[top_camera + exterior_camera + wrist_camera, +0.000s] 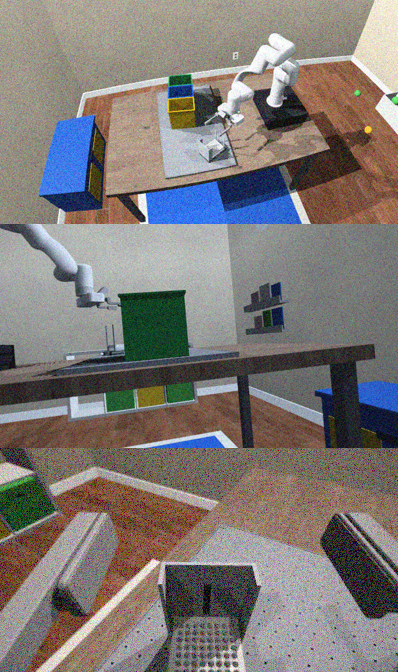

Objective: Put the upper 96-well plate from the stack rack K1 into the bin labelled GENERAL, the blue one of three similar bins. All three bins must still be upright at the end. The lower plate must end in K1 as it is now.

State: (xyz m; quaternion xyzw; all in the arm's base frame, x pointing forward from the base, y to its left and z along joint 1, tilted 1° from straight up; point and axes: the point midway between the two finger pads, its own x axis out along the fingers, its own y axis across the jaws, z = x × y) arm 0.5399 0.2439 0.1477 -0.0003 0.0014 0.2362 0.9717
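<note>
Now: hand 2 cm short of the white 96-well plate, 1 cm to the right of it and 19 cm above it. From my hand the other things lie so: blue bin (13 cm ahead, 43 cm to the right, 14 cm below); then yellow bin (15 cm ahead, 30 cm to the right, 14 cm below); then green bin (11 cm ahead, 56 cm to the right, 14 cm below).
</note>
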